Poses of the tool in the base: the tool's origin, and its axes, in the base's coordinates. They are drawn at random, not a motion.
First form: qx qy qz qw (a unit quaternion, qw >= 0); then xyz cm.
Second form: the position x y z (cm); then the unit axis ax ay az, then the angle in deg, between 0 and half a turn. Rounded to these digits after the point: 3 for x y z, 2 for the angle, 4 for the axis.
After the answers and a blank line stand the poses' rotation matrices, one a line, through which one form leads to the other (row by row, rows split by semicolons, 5 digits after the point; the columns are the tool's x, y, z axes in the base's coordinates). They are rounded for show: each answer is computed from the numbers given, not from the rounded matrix.
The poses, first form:
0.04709, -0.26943, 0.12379, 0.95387, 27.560, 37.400, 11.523
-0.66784, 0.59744, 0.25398, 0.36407, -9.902, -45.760, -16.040
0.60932, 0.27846, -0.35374, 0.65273, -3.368, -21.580, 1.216
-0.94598, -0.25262, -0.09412, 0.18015, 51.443, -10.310, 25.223
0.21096, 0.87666, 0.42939, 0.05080, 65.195, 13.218, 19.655
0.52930, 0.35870, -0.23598, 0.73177, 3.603, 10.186, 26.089
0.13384, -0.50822, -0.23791, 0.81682, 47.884, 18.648, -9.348
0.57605, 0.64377, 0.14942, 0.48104, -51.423, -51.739, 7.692
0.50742, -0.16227, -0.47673, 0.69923, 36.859, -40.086, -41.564
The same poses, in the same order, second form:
27.560, 37.400, 11.523, 0.1568, -0.8974, 0.4123, 34.94
-9.902, -45.760, -16.040, -0.7171, 0.6415, 0.2727, 137.30
-3.368, -21.580, 1.216, 0.8043, 0.3676, -0.4669, 98.50
51.443, -10.310, 25.223, -0.9617, -0.2568, -0.0957, 159.24
65.195, 13.218, 19.655, 0.2112, 0.8778, 0.4299, 174.18
3.603, 10.186, 26.089, 0.7766, 0.5263, -0.3462, 85.93
47.884, 18.648, -9.348, 0.2320, -0.8810, -0.4124, 70.46
-51.423, -51.739, 7.692, 0.6571, 0.7343, 0.1704, 122.49
36.859, -40.086, -41.564, 0.7098, -0.2270, -0.6669, 91.27

0.82417 -0.26153 -0.50234; 0.21078 0.96492 -0.15654; 0.52566 0.02313 0.85038
0.15712 -0.98292 0.09578; -0.61306 -0.02103 0.78976; -0.77426 -0.18281 -0.60589
0.59466 0.80114 -0.06756; -0.12245 0.00719 -0.99245; -0.79460 0.59844 0.10238
0.85465 0.51185 0.08705; 0.44403 -0.80746 0.38839; 0.26909 -0.29328 -0.91738
-0.90583 0.32626 0.27024; 0.41351 0.54224 0.73143; 0.09210 0.77430 -0.62608
0.63129 0.72509 0.27516; 0.03435 0.32831 -0.94395; -0.77478 0.60536 0.18235
0.37022 0.25262 -0.89394; -0.52470 0.85097 0.02317; 0.76657 0.46047 0.44760
0.12647 0.59793 0.79151; 0.88544 0.29168 -0.36182; -0.44721 0.74659 -0.49255
0.49279 0.50201 -0.71073; -0.83137 0.03051 -0.55489; -0.25688 0.86432 0.43239

